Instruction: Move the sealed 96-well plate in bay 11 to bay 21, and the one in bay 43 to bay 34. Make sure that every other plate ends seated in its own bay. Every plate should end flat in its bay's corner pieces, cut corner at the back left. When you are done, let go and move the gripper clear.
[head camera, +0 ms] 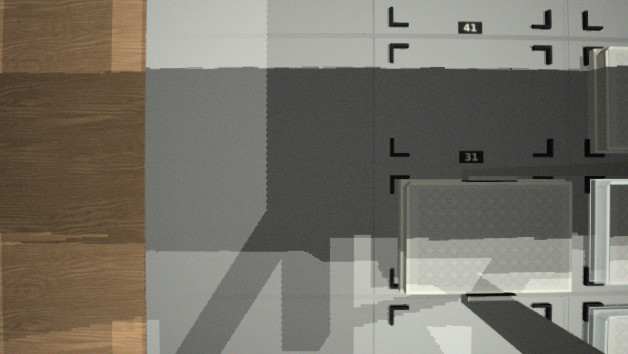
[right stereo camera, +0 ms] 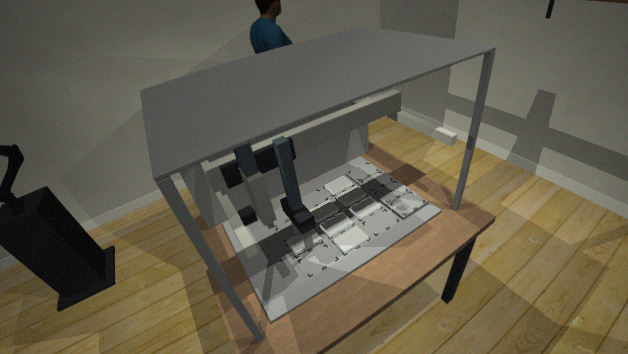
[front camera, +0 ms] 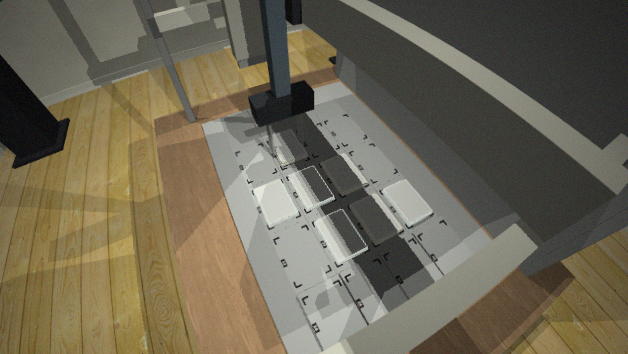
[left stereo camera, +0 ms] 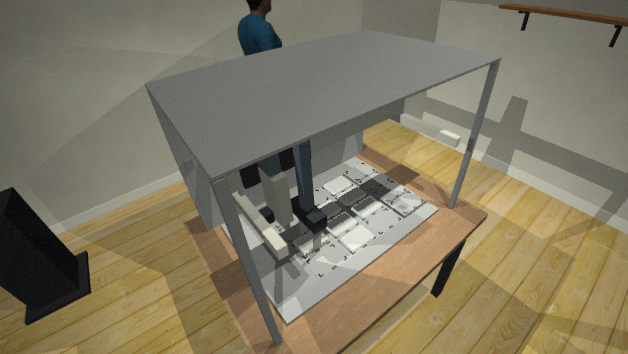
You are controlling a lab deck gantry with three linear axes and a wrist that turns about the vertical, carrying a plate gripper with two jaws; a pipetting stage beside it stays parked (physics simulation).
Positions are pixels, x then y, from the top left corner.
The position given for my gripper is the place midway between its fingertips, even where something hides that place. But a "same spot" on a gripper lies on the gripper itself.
Scene:
my gripper: head camera 484, 235; right stereo camera; front camera 286, 146; left stereo camera
same spot on my gripper: (right stereo camera: 307, 237) = (left stereo camera: 317, 237)

